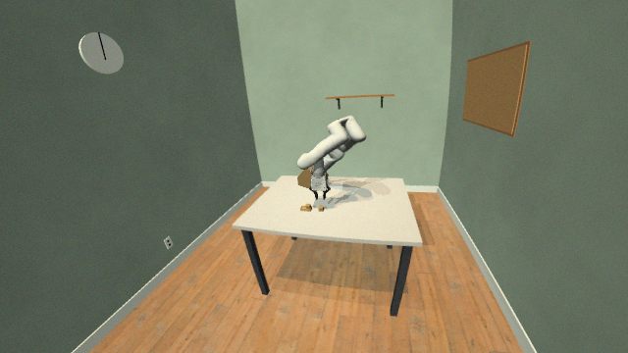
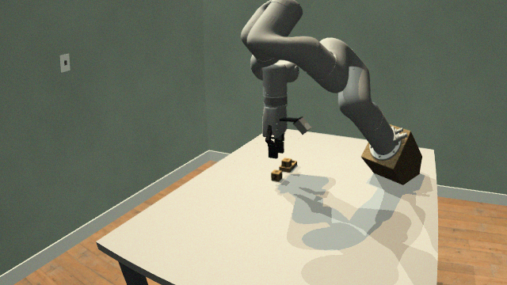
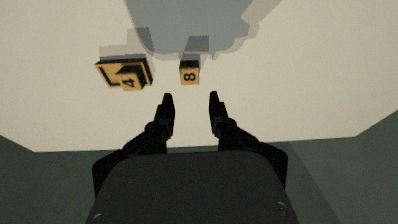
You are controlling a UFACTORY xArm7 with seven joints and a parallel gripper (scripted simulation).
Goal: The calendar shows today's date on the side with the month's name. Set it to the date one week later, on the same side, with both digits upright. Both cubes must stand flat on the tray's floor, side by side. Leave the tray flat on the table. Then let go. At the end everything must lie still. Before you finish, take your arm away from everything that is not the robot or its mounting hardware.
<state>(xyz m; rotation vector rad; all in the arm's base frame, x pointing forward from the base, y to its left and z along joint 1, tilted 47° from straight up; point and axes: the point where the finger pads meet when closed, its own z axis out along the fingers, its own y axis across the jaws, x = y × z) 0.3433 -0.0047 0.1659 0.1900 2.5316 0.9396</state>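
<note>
The digit cube lies 90 mm below my hand. From my hand the other things lie so: wooden calendar tray (110 mm to the right, 100 mm below).
</note>
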